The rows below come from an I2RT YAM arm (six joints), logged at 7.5 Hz.
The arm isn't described. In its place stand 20 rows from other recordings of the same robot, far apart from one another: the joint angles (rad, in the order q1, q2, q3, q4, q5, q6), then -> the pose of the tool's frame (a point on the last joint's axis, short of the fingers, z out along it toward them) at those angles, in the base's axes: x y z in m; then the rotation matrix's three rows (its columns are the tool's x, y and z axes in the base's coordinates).
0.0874 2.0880 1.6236 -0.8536 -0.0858 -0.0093 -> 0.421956 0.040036 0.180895; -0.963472 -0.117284 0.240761; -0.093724 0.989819 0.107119; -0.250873 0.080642 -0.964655
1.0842 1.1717 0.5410 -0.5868 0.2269 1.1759 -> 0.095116 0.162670 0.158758; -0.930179 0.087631 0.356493; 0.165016 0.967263 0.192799; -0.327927 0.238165 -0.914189
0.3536 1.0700 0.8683 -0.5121 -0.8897 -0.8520 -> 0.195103 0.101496 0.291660; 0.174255 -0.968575 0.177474; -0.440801 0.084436 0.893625; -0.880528 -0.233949 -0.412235
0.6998 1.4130 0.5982 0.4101 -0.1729 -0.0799 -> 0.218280 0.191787 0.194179; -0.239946 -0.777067 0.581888; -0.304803 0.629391 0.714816; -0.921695 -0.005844 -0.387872
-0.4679 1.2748 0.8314 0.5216 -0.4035 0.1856 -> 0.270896 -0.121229 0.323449; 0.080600 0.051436 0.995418; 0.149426 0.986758 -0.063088; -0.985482 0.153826 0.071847
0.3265 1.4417 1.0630 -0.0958 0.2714 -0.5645 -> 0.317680 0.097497 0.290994; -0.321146 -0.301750 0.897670; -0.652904 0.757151 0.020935; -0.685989 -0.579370 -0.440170
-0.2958 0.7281 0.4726 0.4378 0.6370 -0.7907 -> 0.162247 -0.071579 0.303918; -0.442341 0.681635 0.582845; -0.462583 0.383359 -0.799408; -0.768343 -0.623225 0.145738
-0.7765 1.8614 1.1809 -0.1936 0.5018 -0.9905 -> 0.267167 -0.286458 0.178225; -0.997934 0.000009 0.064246; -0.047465 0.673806 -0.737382; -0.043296 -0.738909 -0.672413
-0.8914 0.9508 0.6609 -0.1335 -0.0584 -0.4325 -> 0.138843 -0.168600 0.270822; -0.545886 0.566555 0.617271; 0.009941 0.741052 -0.671374; -0.837800 -0.360358 -0.410162
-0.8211 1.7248 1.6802 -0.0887 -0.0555 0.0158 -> 0.285255 -0.303489 0.408834; -0.079599 0.694649 0.714931; 0.108646 0.718980 -0.686487; -0.990889 0.023031 -0.132701
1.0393 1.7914 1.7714 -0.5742 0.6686 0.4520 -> 0.226000 0.340860 0.369124; -0.436995 -0.250401 0.863907; -0.067056 0.966865 0.246324; -0.896961 0.049712 -0.439306
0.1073 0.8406 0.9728 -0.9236 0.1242 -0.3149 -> 0.155276 0.012290 0.324197; -0.666368 -0.237781 0.706692; -0.380890 0.923349 -0.048477; -0.640996 -0.301476 -0.705859
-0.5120 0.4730 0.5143 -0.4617 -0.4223 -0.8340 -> 0.115683 -0.048275 0.260380; -0.328449 -0.182412 0.926740; -0.590348 0.805557 -0.050668; -0.737299 -0.563741 -0.372271
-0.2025 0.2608 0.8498 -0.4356 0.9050 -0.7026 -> 0.023925 -0.033493 0.382236; -0.458010 0.772533 0.439794; -0.313441 0.322617 -0.893125; -0.831854 -0.546910 0.094382
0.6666 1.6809 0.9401 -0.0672 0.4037 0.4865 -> 0.279040 0.201738 0.177672; -0.668346 -0.048442 0.742271; 0.021250 0.996227 0.084150; -0.743547 0.072015 -0.664795
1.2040 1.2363 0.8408 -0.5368 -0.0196 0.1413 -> 0.088234 0.231613 0.235845; -0.417132 -0.887592 0.195401; -0.693148 0.449753 0.563266; -0.587833 0.099514 -0.802839
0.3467 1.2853 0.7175 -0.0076 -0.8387 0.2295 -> 0.241664 0.115465 0.232427; -0.683552 -0.676238 0.274697; -0.085281 0.447763 0.890076; -0.724902 0.584987 -0.363740
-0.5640 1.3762 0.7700 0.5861 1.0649 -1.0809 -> 0.233266 -0.184397 0.280406; -0.888753 0.454682 -0.058154; 0.056213 -0.017800 -0.998260; -0.454926 -0.890476 -0.009740
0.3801 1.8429 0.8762 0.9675 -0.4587 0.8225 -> 0.352060 0.157633 0.200315; -0.544618 -0.506648 0.668356; 0.490006 0.454526 0.743842; -0.680651 0.732608 0.000717
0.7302 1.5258 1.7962 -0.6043 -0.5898 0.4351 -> 0.229719 0.232240 0.466549; -0.620090 -0.754785 0.213980; -0.084992 0.335774 0.938100; -0.779913 0.563520 -0.272361
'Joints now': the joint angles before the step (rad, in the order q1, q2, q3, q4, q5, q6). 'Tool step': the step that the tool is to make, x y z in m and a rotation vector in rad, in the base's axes. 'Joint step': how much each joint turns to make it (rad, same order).
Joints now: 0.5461 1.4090 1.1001 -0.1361 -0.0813 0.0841
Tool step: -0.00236 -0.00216 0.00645 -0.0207 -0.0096 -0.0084
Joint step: 0.0000 -0.0131 0.0164 -0.0332 0.0174 -0.0169
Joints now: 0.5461 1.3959 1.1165 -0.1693 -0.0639 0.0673
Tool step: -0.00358 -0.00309 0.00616 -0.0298 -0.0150 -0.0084
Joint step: 0.0000 -0.0181 0.0115 -0.0336 0.0221 -0.0263
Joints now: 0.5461 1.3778 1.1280 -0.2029 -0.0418 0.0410
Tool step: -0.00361 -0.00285 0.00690 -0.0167 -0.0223 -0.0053
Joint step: 0.0000 -0.0194 0.0083 -0.0180 0.0160 -0.0210
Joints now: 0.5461 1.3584 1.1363 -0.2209 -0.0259 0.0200
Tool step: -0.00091 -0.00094 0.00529 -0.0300 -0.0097 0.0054
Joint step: -0.0001 -0.0027 0.0220 -0.0327 0.0083 -0.0301
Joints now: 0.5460 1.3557 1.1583 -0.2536 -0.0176 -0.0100
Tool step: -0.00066 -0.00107 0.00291 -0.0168 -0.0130 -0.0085
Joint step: 0.0001 -0.0042 0.0074 -0.0094 0.0169 -0.0153
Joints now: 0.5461 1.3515 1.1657 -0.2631 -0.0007 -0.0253
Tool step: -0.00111 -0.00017 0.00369 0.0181 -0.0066 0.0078
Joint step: 0.0000 -0.0062 0.0040 0.0050 -0.0122 0.0075
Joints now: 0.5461 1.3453 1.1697 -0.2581 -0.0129 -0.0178
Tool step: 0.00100 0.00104 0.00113 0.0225 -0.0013 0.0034
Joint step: -0.0001 0.0030 0.0016 0.0145 -0.0108 0.0155
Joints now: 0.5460 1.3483 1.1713 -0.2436 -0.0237 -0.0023
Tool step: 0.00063 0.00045 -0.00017 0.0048 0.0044 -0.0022
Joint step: 0.0001 0.0031 0.0022 -0.0001 -0.0005 0.0068
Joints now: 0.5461 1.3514 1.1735 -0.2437 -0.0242 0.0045
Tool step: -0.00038 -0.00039 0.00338 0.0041 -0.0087 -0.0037
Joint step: 0.0000 -0.0030 0.0073 -0.0007 0.0038 0.0006
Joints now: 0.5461 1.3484 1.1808 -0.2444 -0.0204 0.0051
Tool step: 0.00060 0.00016 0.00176 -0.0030 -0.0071 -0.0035
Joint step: 0.0001 0.0019 0.0067 -0.0004 0.0058 -0.0043
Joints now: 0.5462 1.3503 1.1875 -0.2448 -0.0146 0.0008
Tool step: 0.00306 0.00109 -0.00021 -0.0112 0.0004 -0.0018
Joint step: -0.0016 0.0133 0.0120 -0.0050 0.0039 -0.0085
